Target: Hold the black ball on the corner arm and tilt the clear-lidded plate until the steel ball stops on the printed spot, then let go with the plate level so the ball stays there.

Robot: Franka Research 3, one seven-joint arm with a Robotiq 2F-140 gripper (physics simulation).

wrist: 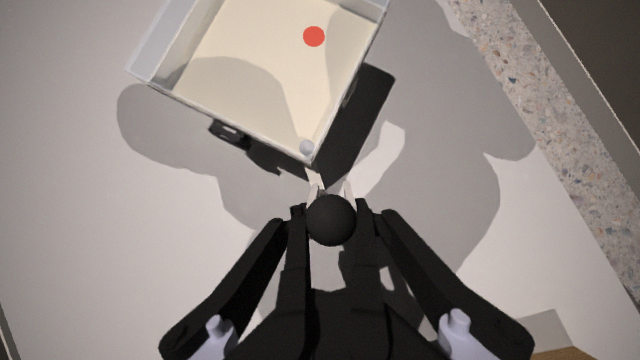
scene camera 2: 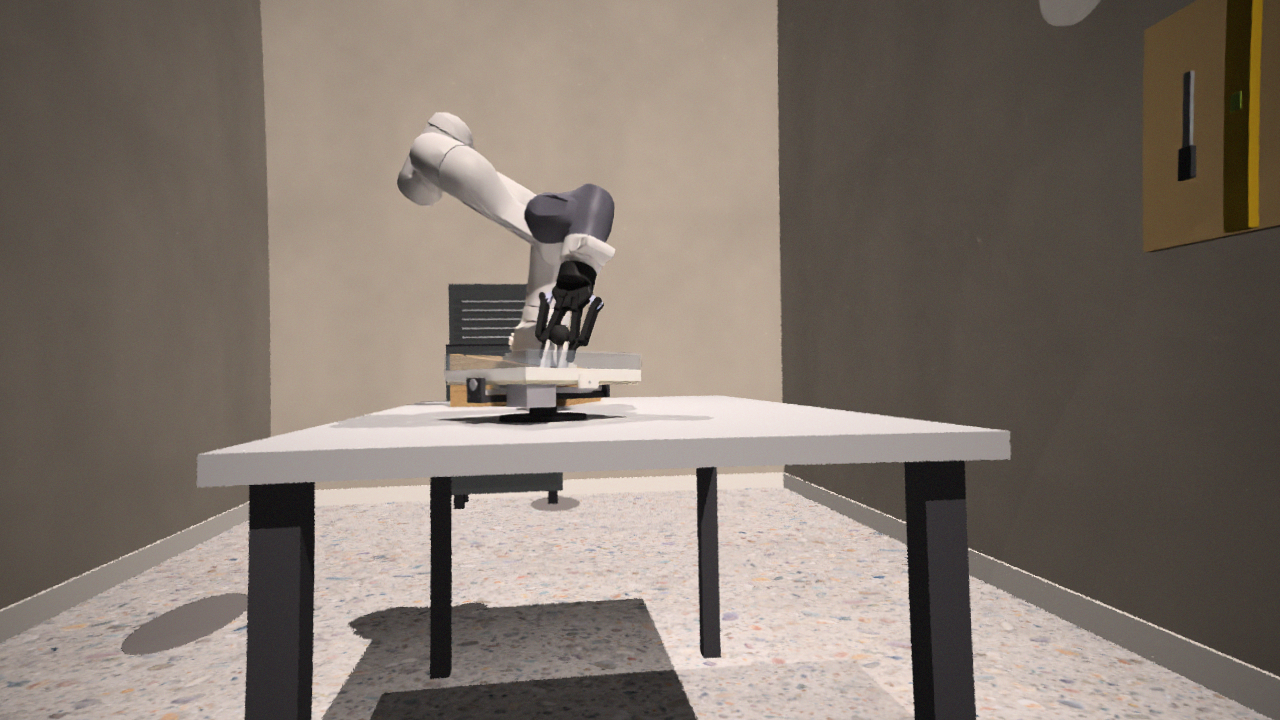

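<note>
My gripper [scene camera 2: 563, 335] [wrist: 331, 193] is shut on the black ball [scene camera 2: 559, 334] [wrist: 331, 220], which sits at the corner arm [wrist: 314, 178] of the plate. The cream plate [scene camera 2: 501, 376] [wrist: 240, 37] with clear walls stands on a grey block and dark base in the scene view, looking near level; its exact tilt is hard to tell. The steel ball [wrist: 306, 147] lies in the plate's corner nearest my gripper, apart from the printed red spot [wrist: 314, 36]. The steel ball and the spot cannot be made out in the scene view.
The plate's device stands on the white table [scene camera 2: 716, 429]. A wooden block [scene camera 2: 474, 361] [wrist: 565, 353] is behind the plate in the scene view and at the lower right in the wrist view. A dark slatted panel [scene camera 2: 485, 313] stands behind the table.
</note>
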